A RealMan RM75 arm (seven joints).
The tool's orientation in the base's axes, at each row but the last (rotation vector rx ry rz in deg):
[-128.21, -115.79, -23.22]
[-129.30, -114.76, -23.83]
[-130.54, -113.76, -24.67]
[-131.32, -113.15, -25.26]
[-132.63, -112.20, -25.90]
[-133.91, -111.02, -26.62]
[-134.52, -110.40, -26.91]
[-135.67, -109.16, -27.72]
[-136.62, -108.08, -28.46]
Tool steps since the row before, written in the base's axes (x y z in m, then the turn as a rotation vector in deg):
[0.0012, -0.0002, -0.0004, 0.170, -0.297, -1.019]
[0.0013, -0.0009, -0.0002, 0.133, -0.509, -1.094]
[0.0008, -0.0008, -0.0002, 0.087, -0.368, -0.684]
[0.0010, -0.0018, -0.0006, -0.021, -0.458, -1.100]
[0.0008, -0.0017, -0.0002, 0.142, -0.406, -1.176]
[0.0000, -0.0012, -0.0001, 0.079, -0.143, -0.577]
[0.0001, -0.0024, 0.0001, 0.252, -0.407, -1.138]
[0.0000, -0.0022, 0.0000, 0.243, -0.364, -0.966]
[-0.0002, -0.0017, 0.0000, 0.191, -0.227, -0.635]
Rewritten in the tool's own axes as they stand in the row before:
[-0.0002, 0.0012, 0.0005, -0.538, 0.096, 0.926]
[-0.0008, 0.0014, 0.0001, -0.764, 0.080, 0.940]
[-0.0007, 0.0009, 0.0001, -0.525, 0.061, 0.576]
[-0.0018, 0.0012, 0.0003, -0.737, -0.081, 0.933]
[-0.0016, 0.0011, -0.0001, -0.685, 0.059, 1.047]
[-0.0012, 0.0002, -0.0002, -0.281, 0.026, 0.529]
[-0.0022, 0.0006, -0.0007, -0.657, 0.172, 1.031]
[-0.0021, 0.0005, -0.0005, -0.570, 0.178, 0.877]
[-0.0016, 0.0002, -0.0005, -0.357, 0.144, 0.586]

